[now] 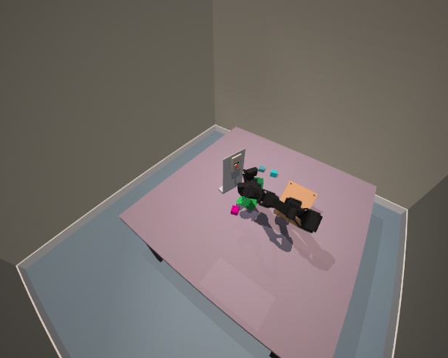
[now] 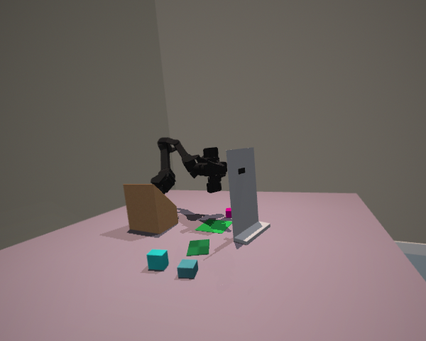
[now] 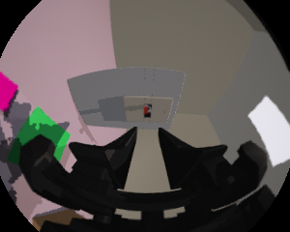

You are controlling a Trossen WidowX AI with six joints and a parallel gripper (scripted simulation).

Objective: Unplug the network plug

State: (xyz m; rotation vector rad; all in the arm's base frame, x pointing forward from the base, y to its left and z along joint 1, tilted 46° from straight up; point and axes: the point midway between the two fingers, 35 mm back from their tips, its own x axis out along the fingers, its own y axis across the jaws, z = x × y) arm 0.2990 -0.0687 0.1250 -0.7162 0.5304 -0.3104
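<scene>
The network plug is 70 mm ahead of my gripper tip and 20 mm to the right of it. Round my gripper tip: grey upright panel: 80 mm ahead, 40 mm to the right, 90 mm below; then bright green square: 60 mm behind, 230 mm below.
</scene>
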